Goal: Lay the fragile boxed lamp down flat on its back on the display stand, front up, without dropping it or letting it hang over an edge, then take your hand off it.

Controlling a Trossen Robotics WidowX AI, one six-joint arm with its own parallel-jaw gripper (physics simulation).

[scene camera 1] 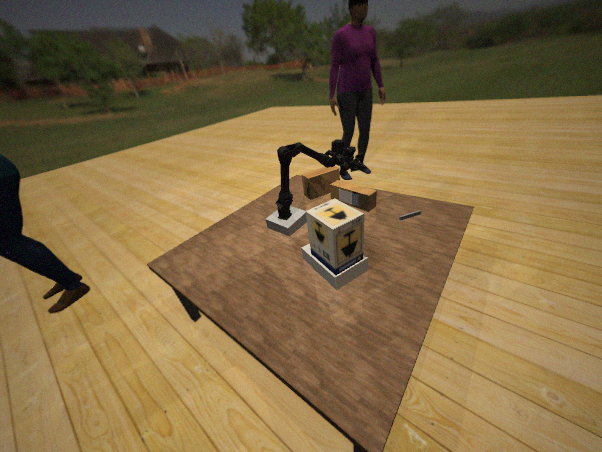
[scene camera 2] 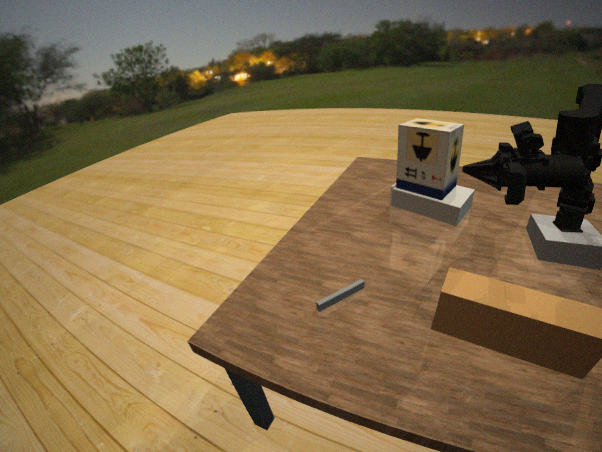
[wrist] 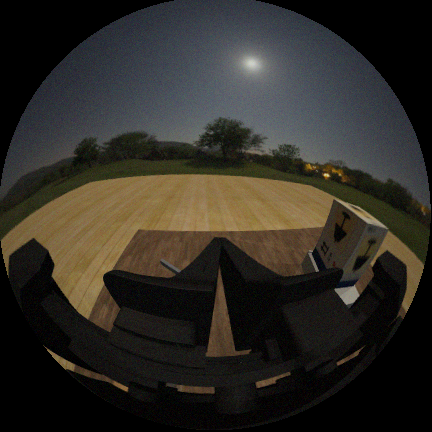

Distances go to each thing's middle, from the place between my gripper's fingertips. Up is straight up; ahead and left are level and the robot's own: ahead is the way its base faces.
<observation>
The display stand (scene camera 2: pixel 451 210) is 2 cm behind my hand, 44 cm to the right of it and 26 cm below it.
</observation>
